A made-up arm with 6 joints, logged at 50 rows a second.
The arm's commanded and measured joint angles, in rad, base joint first. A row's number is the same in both.
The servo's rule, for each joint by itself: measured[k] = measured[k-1] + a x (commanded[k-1-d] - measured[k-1]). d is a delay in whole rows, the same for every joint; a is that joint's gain. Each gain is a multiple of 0.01, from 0.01 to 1. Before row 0 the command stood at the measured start. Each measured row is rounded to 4 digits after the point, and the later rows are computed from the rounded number. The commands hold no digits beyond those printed.
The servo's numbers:
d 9
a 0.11 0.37 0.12 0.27 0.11 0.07
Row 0, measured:
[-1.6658, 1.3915, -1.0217, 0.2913, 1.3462, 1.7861]
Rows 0 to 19, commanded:
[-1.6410, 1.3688, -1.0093, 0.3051, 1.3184, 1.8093]
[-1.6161, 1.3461, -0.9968, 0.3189, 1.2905, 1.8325]
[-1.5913, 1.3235, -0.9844, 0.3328, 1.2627, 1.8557]
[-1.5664, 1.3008, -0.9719, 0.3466, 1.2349, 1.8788]
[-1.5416, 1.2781, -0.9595, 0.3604, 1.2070, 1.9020]
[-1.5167, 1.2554, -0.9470, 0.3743, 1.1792, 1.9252]
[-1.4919, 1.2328, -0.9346, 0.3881, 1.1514, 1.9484]
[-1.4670, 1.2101, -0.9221, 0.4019, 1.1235, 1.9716]
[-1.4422, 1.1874, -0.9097, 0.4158, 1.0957, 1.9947]
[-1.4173, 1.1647, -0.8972, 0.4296, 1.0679, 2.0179]
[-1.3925, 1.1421, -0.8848, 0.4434, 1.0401, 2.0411]
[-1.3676, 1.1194, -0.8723, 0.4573, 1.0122, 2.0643]
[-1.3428, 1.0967, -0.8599, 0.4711, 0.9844, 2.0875]
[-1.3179, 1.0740, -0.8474, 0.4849, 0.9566, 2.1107]
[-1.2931, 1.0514, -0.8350, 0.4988, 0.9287, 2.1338]
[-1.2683, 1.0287, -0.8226, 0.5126, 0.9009, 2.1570]
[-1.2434, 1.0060, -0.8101, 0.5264, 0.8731, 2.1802]
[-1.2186, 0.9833, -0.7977, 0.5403, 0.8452, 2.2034]
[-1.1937, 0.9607, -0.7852, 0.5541, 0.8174, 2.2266]
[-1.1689, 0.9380, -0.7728, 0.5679, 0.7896, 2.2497]
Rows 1 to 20, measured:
[-1.6658, 1.3915, -1.0217, 0.2913, 1.3462, 1.7861]
[-1.6658, 1.3915, -1.0217, 0.2913, 1.3462, 1.7861]
[-1.6658, 1.3915, -1.0217, 0.2913, 1.3462, 1.7861]
[-1.6658, 1.3915, -1.0217, 0.2913, 1.3462, 1.7861]
[-1.6658, 1.3915, -1.0217, 0.2913, 1.3462, 1.7861]
[-1.6658, 1.3915, -1.0217, 0.2913, 1.3462, 1.7861]
[-1.6658, 1.3915, -1.0217, 0.2913, 1.3462, 1.7861]
[-1.6658, 1.3915, -1.0217, 0.2913, 1.3462, 1.7861]
[-1.6658, 1.3915, -1.0217, 0.2913, 1.3462, 1.7861]
[-1.6631, 1.3831, -1.0202, 0.2950, 1.3431, 1.7877]
[-1.6579, 1.3694, -1.0174, 0.3015, 1.3373, 1.7908]
[-1.6506, 1.3524, -1.0134, 0.3100, 1.3291, 1.7953]
[-1.6413, 1.3333, -1.0084, 0.3199, 1.3187, 1.8011]
[-1.6303, 1.3129, -1.0025, 0.3308, 1.3064, 1.8082]
[-1.6178, 1.2916, -0.9958, 0.3425, 1.2924, 1.8164]
[-1.6040, 1.2698, -0.9885, 0.3548, 1.2769, 1.8256]
[-1.5889, 1.2477, -0.9805, 0.3675, 1.2600, 1.8358]
[-1.5728, 1.2254, -0.9720, 0.3805, 1.2419, 1.8469]
[-1.5557, 1.2029, -0.9630, 0.3938, 1.2228, 1.8589]
[-1.5377, 1.1804, -0.9536, 0.4072, 1.2027, 1.8717]

